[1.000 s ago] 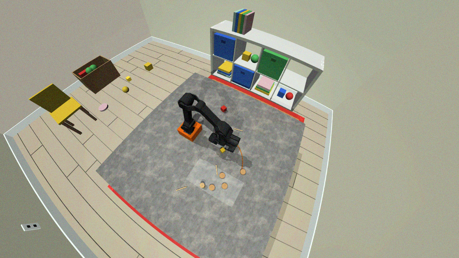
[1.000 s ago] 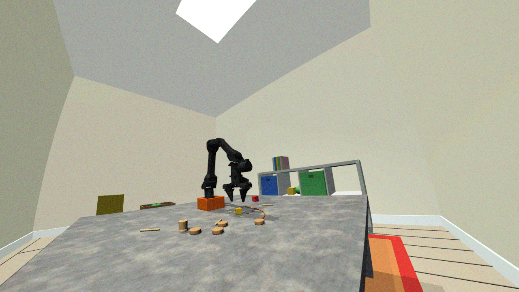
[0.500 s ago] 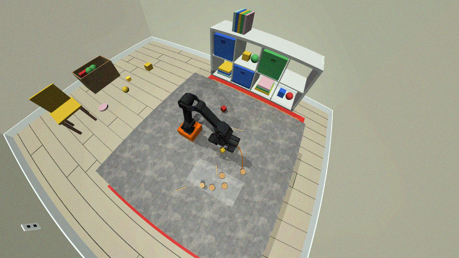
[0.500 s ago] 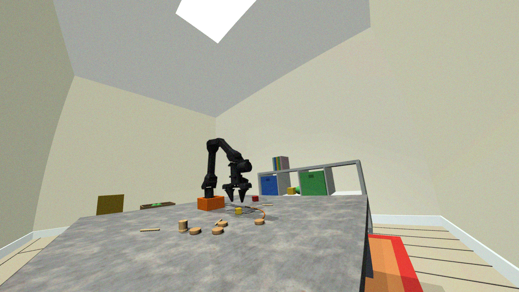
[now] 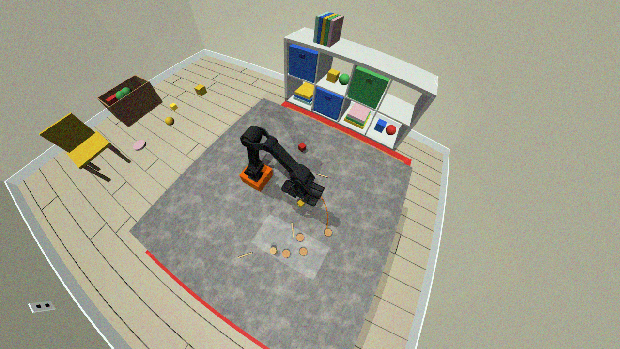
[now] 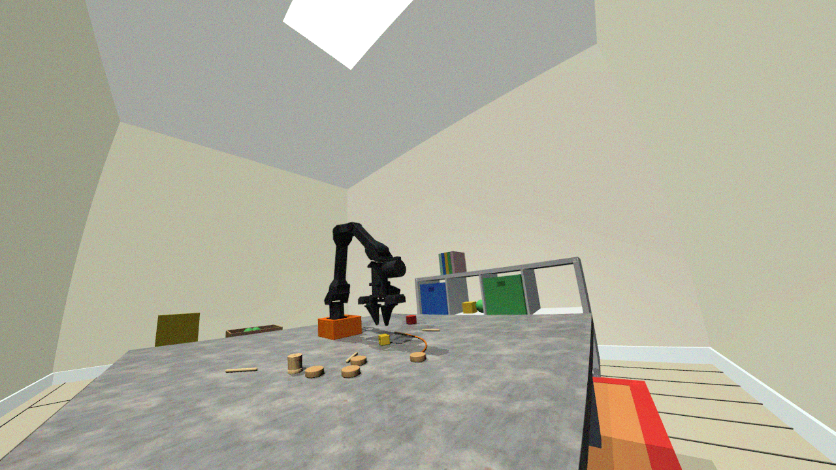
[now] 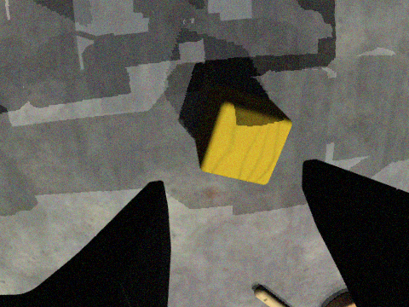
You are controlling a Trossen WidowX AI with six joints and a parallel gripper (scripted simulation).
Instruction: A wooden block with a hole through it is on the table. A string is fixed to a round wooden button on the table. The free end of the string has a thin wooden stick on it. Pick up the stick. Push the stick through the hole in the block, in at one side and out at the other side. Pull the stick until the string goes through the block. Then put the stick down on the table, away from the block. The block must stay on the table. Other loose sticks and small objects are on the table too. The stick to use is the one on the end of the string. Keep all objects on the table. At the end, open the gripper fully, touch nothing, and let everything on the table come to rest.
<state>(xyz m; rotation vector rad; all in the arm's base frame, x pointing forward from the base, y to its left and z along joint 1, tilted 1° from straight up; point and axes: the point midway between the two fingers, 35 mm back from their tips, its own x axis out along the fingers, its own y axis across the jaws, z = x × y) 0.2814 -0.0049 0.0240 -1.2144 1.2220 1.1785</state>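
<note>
Right now the yellow wooden block is 1 cm ahead of my gripper tip and 5 cm below it. Also, from my gripper tip: round wooden button (21 cm ahead, 8 cm to the right, 5 cm below); thin wooden stick (3 cm behind, 14 cm to the left, 6 cm below); short wooden cylinder (29 cm to the right, 4 cm below).
</note>
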